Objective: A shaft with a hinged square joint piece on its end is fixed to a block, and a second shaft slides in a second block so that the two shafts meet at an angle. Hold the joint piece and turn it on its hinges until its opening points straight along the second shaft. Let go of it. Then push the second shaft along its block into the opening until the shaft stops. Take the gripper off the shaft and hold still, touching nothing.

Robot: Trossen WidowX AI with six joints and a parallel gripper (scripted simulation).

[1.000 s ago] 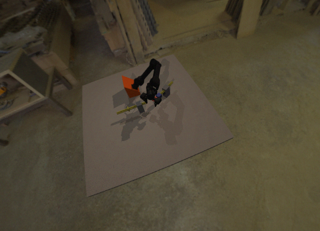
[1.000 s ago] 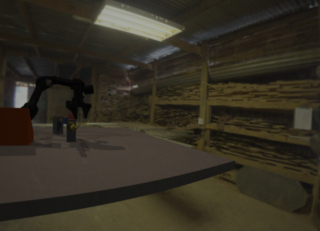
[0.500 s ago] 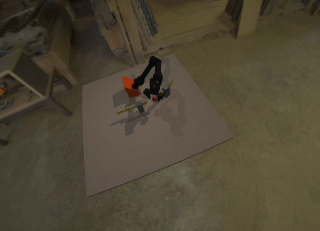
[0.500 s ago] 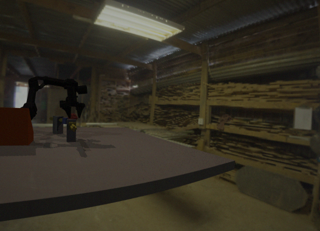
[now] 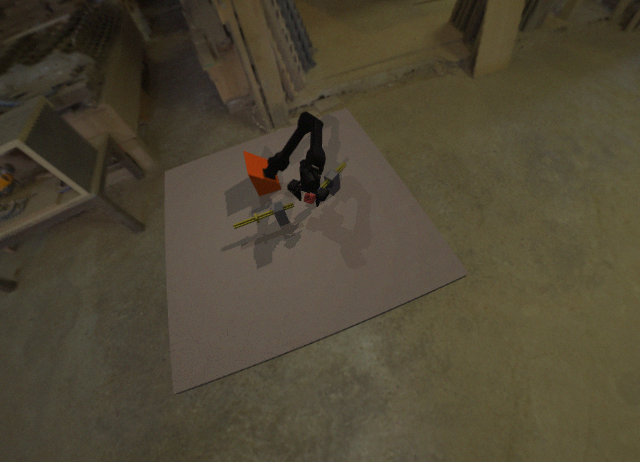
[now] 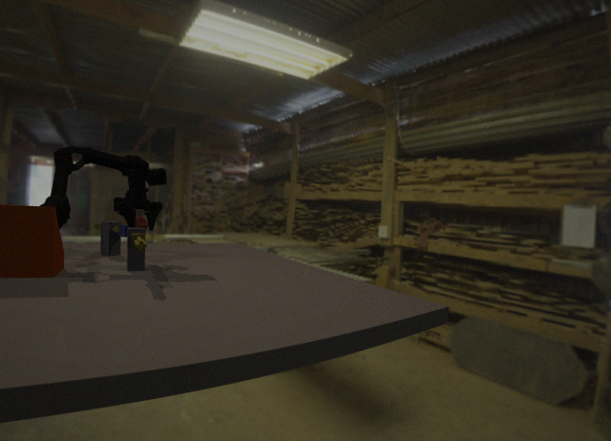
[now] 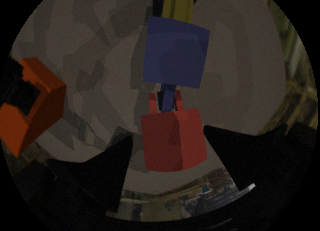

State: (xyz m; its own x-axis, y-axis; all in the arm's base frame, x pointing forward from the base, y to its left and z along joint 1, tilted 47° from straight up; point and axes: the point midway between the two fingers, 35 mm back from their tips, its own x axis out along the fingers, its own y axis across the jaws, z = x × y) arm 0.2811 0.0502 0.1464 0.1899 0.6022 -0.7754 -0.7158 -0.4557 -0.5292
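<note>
Now: the red square joint piece 1 cm behind my gripper tip, 1 cm to the left of it and 2 cm above it.
</note>
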